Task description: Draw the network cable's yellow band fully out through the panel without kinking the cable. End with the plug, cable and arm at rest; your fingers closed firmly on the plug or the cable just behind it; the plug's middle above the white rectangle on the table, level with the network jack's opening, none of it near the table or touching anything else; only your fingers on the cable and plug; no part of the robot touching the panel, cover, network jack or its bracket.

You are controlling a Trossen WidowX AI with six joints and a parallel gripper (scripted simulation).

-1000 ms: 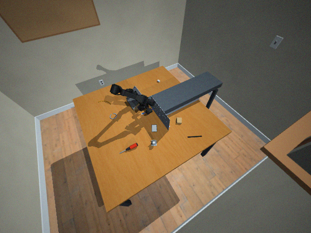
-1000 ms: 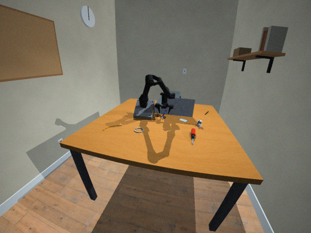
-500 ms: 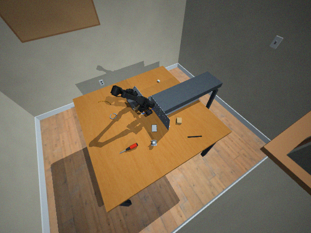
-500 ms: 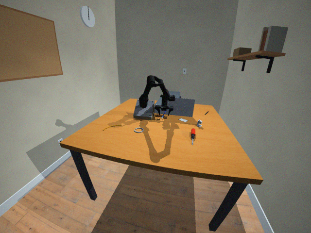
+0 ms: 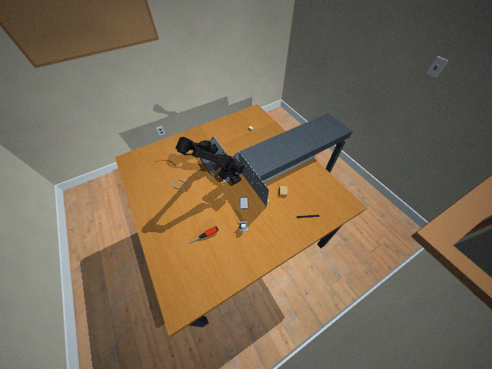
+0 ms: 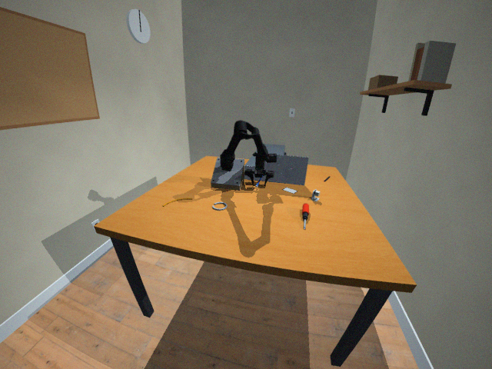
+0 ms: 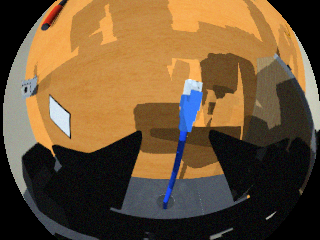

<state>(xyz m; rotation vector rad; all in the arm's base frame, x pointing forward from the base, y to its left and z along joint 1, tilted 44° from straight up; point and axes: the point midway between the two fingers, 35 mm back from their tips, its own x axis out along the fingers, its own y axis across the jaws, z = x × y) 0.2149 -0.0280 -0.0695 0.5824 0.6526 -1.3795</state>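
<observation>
Now: hand 4 cm to the left of the plug and 2 cm above it. The rest, counted from my hand: wooden block 25 cm ahead, 27 cm to the left, 3 cm below; red screwdriver 30 cm ahead, 32 cm to the right, 3 cm below; white rectangle 21 cm ahead, 1 cm to the right, 4 cm below.
</observation>
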